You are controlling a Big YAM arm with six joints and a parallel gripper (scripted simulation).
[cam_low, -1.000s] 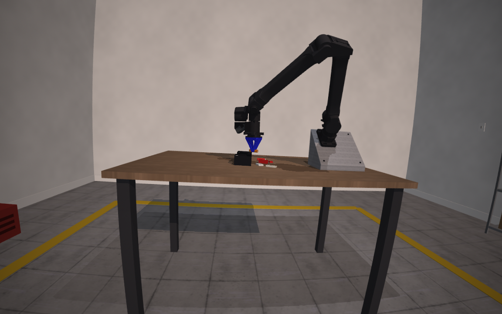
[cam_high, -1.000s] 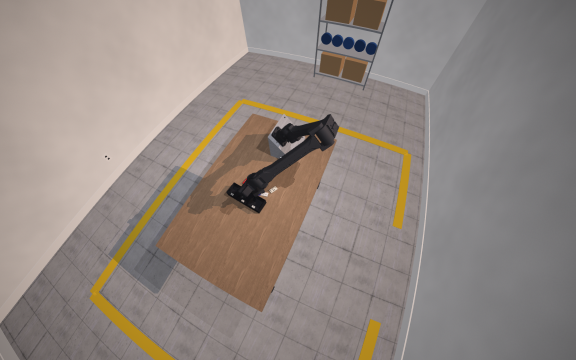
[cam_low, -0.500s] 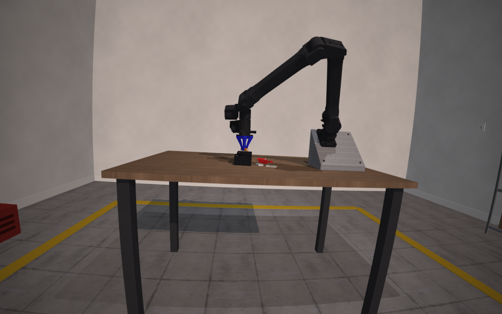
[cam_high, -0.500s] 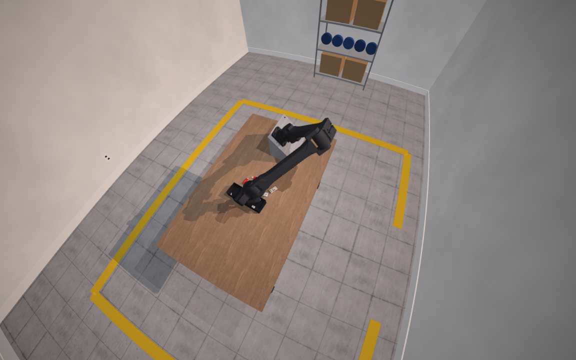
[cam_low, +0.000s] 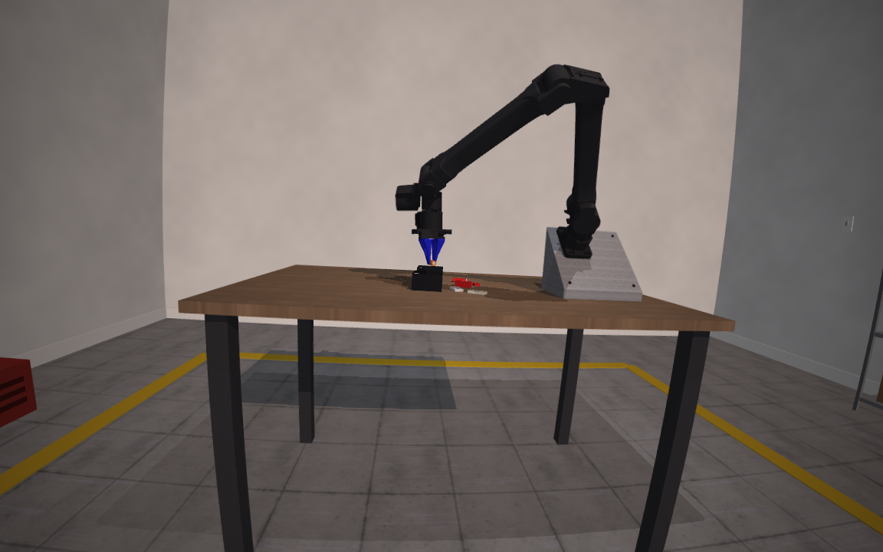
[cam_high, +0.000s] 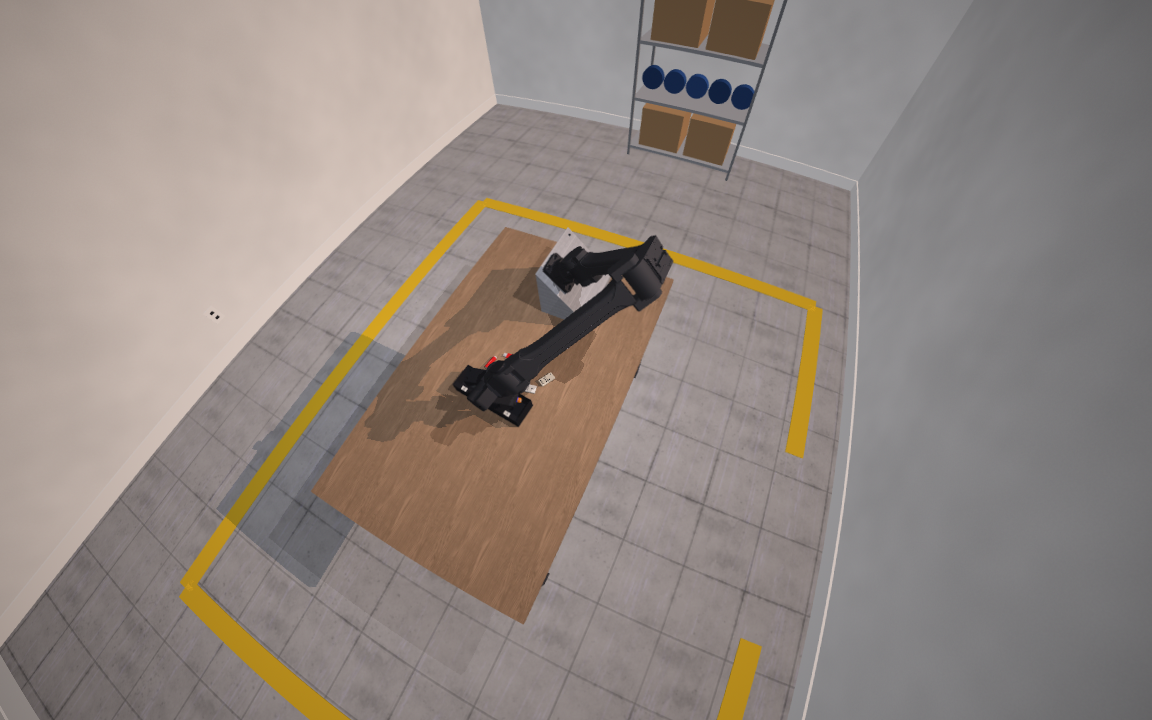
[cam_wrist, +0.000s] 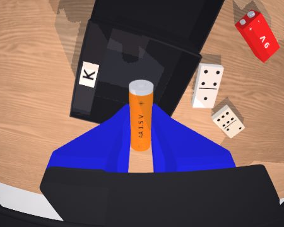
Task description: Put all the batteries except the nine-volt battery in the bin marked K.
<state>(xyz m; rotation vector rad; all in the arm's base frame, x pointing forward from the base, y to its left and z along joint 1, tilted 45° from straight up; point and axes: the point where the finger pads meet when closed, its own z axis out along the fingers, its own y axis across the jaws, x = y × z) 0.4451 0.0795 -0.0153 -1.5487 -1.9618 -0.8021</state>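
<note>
Now: the red cylindrical battery 160 mm to the right of my hand, 110 mm behind it and 70 mm below it. From my hand the other things lie so: black bin 90 mm to the right, 60 mm below; red nine-volt battery 100 mm behind, 70 mm to the right, 70 mm below; orange cylindrical battery right at my hand.
</note>
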